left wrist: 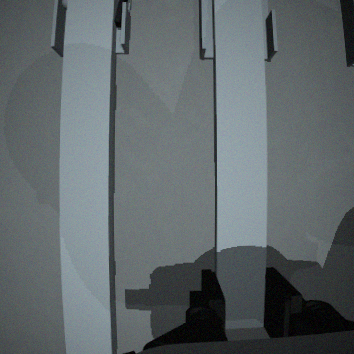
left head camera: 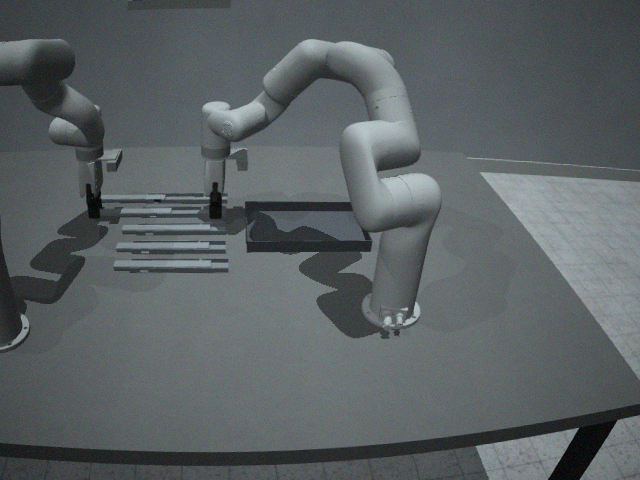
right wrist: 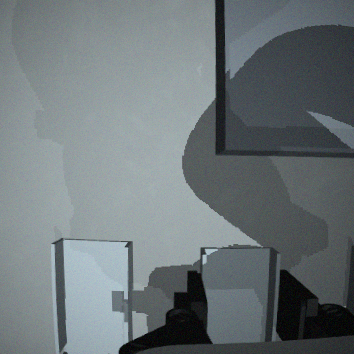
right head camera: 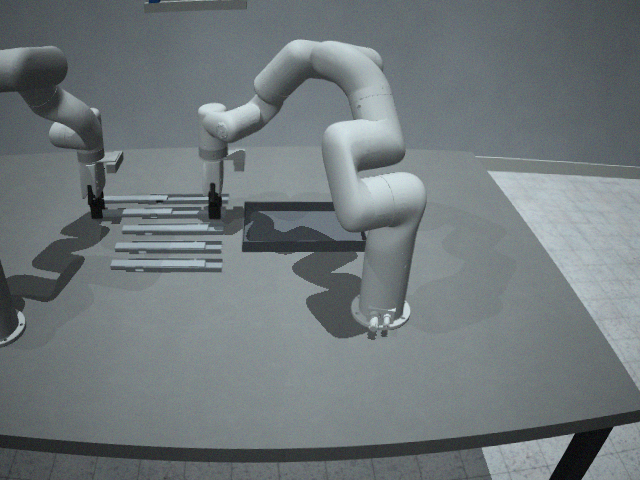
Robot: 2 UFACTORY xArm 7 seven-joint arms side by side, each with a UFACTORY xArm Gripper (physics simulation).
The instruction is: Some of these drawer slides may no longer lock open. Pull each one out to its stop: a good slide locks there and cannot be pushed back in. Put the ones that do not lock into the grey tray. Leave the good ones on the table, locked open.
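Places are measured from the left arm's base along level axes (x right, y back, z down), in millimetres.
Where they show: left gripper, fingertip midpoint: [left wrist: 236, 293] [left head camera: 95, 214] [right head camera: 98, 215]; right gripper, fingertip midpoint: [left head camera: 215, 213] [right wrist: 234, 295] [right head camera: 215, 214]; left arm's base at its link origin: [left head camera: 2, 332] [right head camera: 0, 329]; right arm's base at its link origin: [left head camera: 390, 310] [right head camera: 380, 311].
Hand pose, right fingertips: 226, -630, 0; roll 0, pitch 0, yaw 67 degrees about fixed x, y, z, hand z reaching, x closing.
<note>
Things, the pixels of their top centre, and the offset from my right fingertips, as dx, dy, dz.
- front slide at its top centre: [left head camera: 161, 263] [right head camera: 157, 262] -15, +278, -12
- grey tray at its top centre: [left head camera: 305, 220] [right head camera: 302, 220] +244, -8, -30
Five pale metal slides lie in parallel rows. The back slide [left head camera: 129, 198] [right head camera: 134, 198] [left wrist: 85, 150] [right wrist: 95, 290] is drawn out to the left. The second slide [left head camera: 149, 211] [right head camera: 149, 211] [left wrist: 241, 150] [right wrist: 240, 270] is also drawn out, its inner rail reaching left. My left gripper [left head camera: 93, 212] [right head camera: 96, 212] [left wrist: 236, 293] is shut on that rail's left end. My right gripper [left head camera: 215, 212] [right head camera: 214, 212] [right wrist: 234, 295] is shut on the right end of the same slide. The third [left head camera: 165, 227] [right head camera: 165, 227], fourth [left head camera: 162, 246] [right head camera: 160, 246] and front slide [left head camera: 160, 264] [right head camera: 157, 264] look pushed in.
The grey tray [left head camera: 310, 245] [right head camera: 305, 246] [right wrist: 220, 100] stands right of the slides; no slide shows in its visible part. My right arm [left head camera: 398, 268] [right head camera: 385, 268] rises beside it and hides its right part in the right head view. The rows lie close together.
</note>
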